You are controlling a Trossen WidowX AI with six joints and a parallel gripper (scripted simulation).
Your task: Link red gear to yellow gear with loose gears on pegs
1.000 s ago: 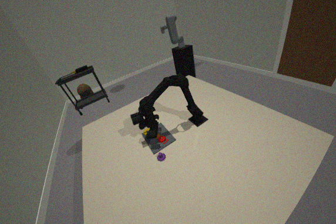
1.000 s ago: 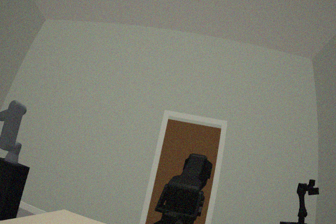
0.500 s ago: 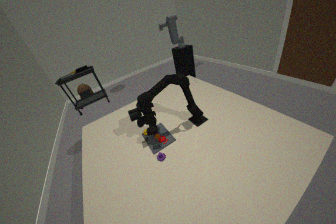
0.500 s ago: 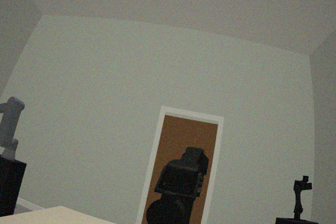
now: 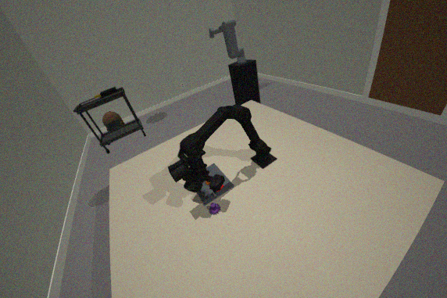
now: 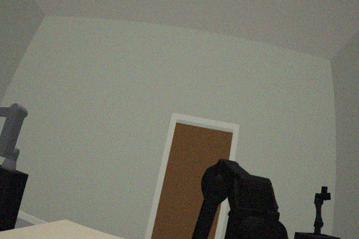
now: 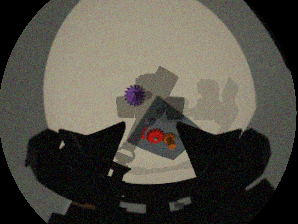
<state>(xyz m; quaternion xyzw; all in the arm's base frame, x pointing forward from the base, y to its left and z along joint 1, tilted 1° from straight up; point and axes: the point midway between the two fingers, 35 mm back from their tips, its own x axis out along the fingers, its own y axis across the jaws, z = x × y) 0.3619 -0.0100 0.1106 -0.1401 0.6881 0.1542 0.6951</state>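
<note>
Right now my gripper tip is 20 mm short of the purple gear, 50 mm to the right of it and 60 mm above it. Round my gripper tip: orange gear (50 mm behind, 90 mm to the right, 60 mm below); red gear (60 mm behind, 50 mm to the right, 60 mm below); red arrow (70 mm behind, 20 mm to the right, 70 mm below).
</note>
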